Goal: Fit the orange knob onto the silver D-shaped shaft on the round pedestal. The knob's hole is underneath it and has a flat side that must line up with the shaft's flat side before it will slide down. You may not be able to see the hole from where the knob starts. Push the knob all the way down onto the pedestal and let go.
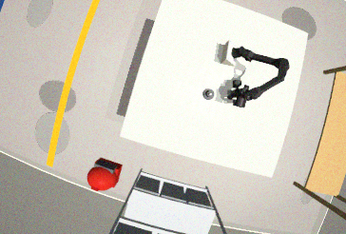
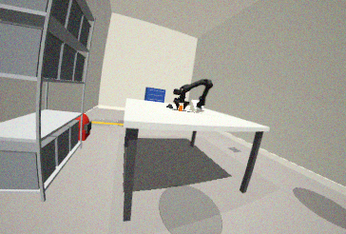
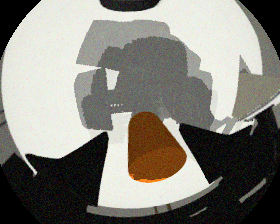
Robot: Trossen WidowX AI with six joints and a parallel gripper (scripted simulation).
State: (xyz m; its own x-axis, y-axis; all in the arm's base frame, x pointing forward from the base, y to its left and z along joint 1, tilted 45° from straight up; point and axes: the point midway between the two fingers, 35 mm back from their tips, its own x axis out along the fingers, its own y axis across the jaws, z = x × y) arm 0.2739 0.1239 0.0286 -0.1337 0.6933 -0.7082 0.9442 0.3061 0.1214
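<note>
Now: gripper tip 3 cm below the orange knob. Also, from my gripper tip: dark round pedestal 7 cm ahead, 18 cm to the right, 2 cm above.
</note>
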